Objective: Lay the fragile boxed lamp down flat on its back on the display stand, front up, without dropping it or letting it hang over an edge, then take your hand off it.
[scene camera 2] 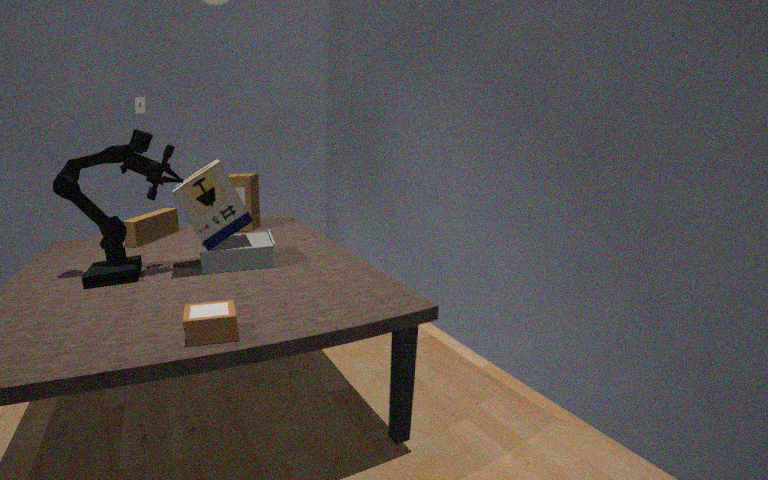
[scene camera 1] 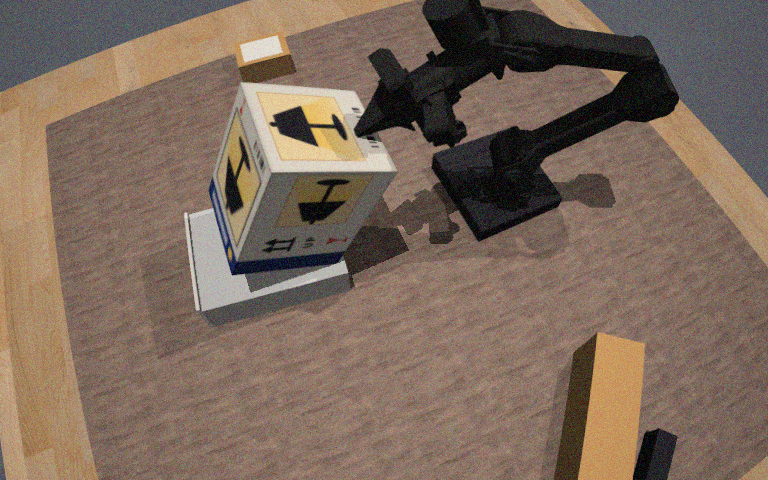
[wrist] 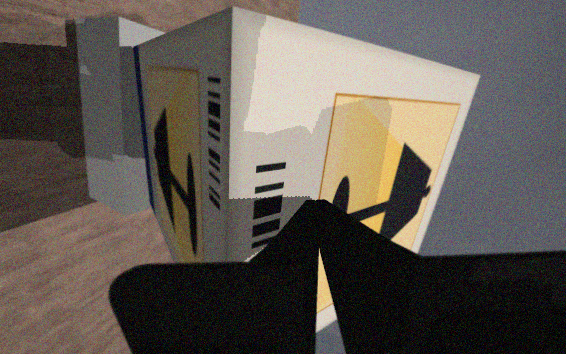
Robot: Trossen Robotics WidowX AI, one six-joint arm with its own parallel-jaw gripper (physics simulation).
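Places are measured from the arm's base along level axes (x back, y up, z left), in metres.
Where they show: gripper, fingertip midpoint: (scene camera 2: pixel 183 181) (scene camera 1: pixel 355 133) (wrist: pixel 315 209); arm's base at its link origin: (scene camera 2: pixel 116 262) (scene camera 1: pixel 504 191).
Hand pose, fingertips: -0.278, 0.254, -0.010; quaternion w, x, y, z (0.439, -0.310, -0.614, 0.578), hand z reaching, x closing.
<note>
Things, the pixels of their top centre, and the offset from my fingertips, as dx, dy, dz.
- small cardboard box at its top centre: (scene camera 2: pixel 209 310) (scene camera 1: pixel 261 48) -0.078, -0.231, -0.516
- long orange-brown block at its top centre: (scene camera 1: pixel 611 434) (scene camera 2: pixel 150 214) +0.218, -0.181, +0.477
- black block at its top centre: (scene camera 1: pixel 660 465) +0.300, -0.241, +0.554
- upright brown box at its top centre: (scene camera 2: pixel 238 175) -0.218, -0.041, +0.495
The boxed lamp (scene camera 1: pixel 317 237) (scene camera 2: pixel 212 220) (wrist: pixel 280 100), white with yellow lamp pictures and a blue band at its bottom, is tilted on the grey-white display stand (scene camera 1: pixel 210 271) (scene camera 2: pixel 240 261) (wrist: pixel 100 110). Its top leans towards the arm's base, past the stand's near side. In scene camera 2, its lower left bottom edge is down at the stand's arm-side edge and the opposite bottom edge is raised. My gripper (scene camera 1: pixel 356 134) (scene camera 2: pixel 182 181) (wrist: pixel 315 209) is shut and empty, its tips at the box's top face beside the bar marks. Exact contact is hard to tell.
A small cardboard box (scene camera 1: pixel 267 66) (scene camera 2: pixel 210 328) with a white label lies near one table edge. A long orange-brown block (scene camera 1: pixel 611 407) (scene camera 2: pixel 152 227) lies on another side, with a black block (scene camera 1: pixel 655 452) beside it. An upright brown box (scene camera 2: pixel 253 200) stands behind the stand.
</note>
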